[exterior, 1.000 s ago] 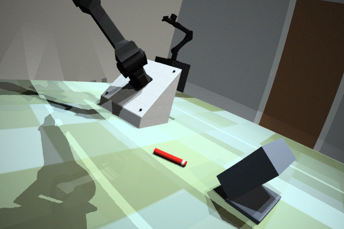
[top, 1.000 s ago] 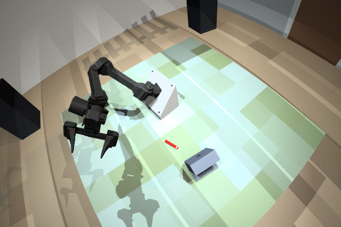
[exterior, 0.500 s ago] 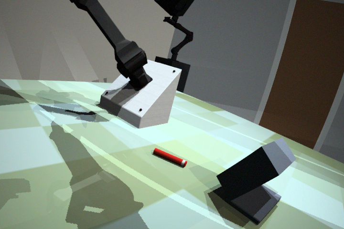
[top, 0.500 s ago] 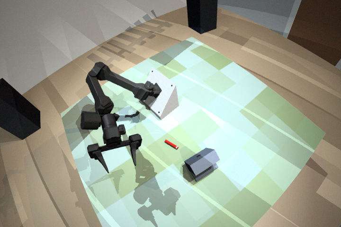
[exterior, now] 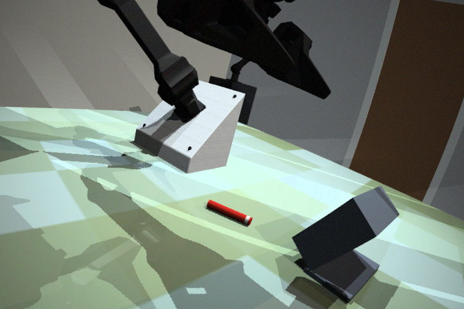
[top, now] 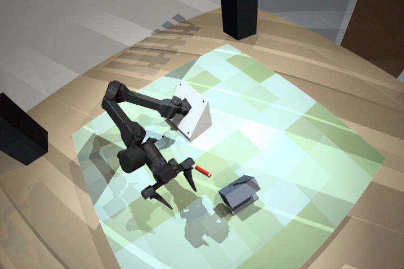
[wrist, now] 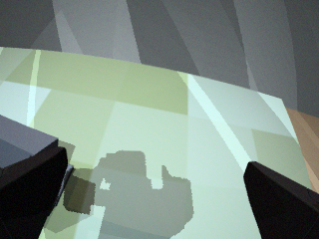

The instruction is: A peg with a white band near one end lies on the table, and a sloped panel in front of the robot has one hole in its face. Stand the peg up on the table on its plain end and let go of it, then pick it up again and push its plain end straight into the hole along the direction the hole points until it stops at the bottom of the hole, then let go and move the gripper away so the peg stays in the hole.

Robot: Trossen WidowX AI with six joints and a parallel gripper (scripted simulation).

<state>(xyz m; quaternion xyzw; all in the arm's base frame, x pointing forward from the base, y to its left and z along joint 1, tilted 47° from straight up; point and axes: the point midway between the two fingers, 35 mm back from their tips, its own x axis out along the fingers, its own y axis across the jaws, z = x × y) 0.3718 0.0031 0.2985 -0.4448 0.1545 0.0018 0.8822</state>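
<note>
Right now my gripper tip is 230 mm above the peg, 140 mm past it and 130 mm to the right of it. From my gripper tip the other things lie so: sloped panel 190 mm to the left, 170 mm below, 20 mm ahead; flat foot 230 mm below, 190 mm to the left, 50 mm ahead.
</note>
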